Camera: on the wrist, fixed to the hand. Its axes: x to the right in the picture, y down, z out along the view.
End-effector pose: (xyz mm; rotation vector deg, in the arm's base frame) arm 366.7 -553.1 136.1 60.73 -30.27 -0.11
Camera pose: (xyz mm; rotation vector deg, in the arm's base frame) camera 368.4 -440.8 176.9 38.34 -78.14 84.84
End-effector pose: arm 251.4 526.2 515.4 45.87 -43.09 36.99
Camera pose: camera 205.4 636.1 505.4 19.28 -77.03 126.14
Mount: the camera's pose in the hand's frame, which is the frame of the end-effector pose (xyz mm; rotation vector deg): -9.8 89.7 -78.4 17.57 -5.07 92.24
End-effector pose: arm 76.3 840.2 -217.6 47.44 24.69 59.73
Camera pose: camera -33.0 884.7 -198.3 87.34 -17.09 138.59
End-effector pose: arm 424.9 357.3 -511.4 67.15 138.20 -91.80
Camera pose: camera 513.8 431.6 -540.8 117.18 27.67 -68.70
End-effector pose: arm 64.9 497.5 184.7 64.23 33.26 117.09
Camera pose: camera -32.3 429.4 199.1 -79.11 9.46 -110.39
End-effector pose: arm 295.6 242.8 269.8 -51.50 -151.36 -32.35
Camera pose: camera 371.2 267.6 359.0 -134.23 -67.84 17.08
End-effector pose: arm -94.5 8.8 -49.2 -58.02 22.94 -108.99
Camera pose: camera -102.1 -40.2 -157.9 -15.44 33.12 -23.97
